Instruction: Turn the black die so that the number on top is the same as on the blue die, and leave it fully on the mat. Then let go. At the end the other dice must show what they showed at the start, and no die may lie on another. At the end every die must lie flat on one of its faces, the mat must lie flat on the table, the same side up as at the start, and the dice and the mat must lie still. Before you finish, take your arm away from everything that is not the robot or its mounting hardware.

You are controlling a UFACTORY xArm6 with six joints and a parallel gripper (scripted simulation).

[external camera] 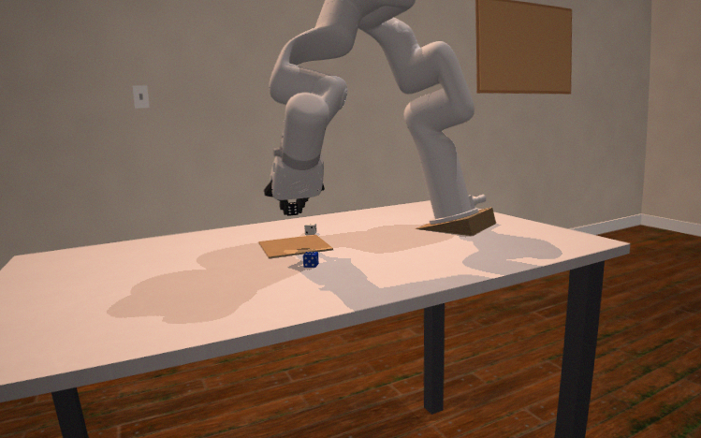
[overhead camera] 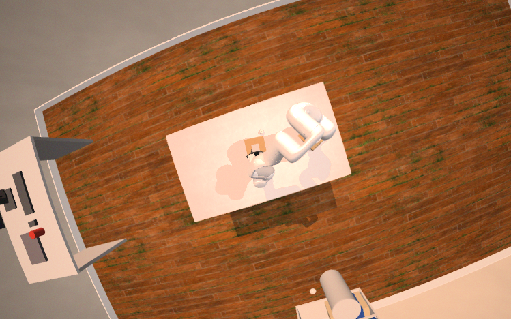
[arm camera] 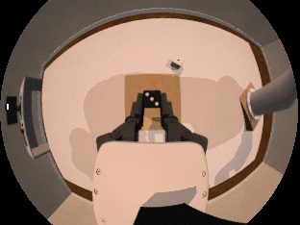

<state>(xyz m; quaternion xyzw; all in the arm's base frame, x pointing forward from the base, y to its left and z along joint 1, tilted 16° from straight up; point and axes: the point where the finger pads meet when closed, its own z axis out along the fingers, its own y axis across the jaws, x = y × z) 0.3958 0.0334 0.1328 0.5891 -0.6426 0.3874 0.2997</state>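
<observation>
My gripper is now 2 cm to the left of the black die and 1 cm above it. The rest, counted from my hand: blue die: 14 cm to the left, 9 cm below; then mat: 2 cm to the right, 10 cm below; then white die: 7 cm behind, 11 cm to the right, 9 cm below.
</observation>
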